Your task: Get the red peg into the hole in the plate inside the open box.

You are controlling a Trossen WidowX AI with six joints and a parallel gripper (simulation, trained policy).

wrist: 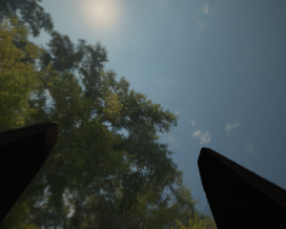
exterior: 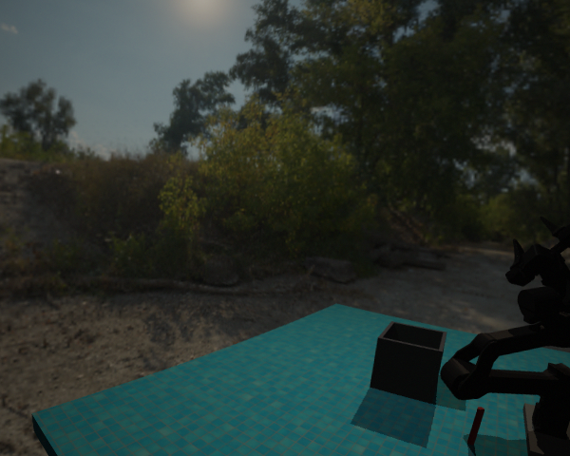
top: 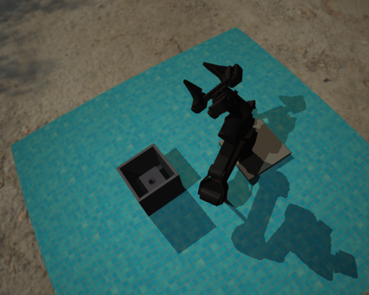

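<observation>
My gripper tip is now 400 mm above the red peg, 200 mm to the right of it and 40 mm short of it. Also, from my gripper tip: plate 400 mm below, 230 mm ahead, 20 mm to the left.
</observation>
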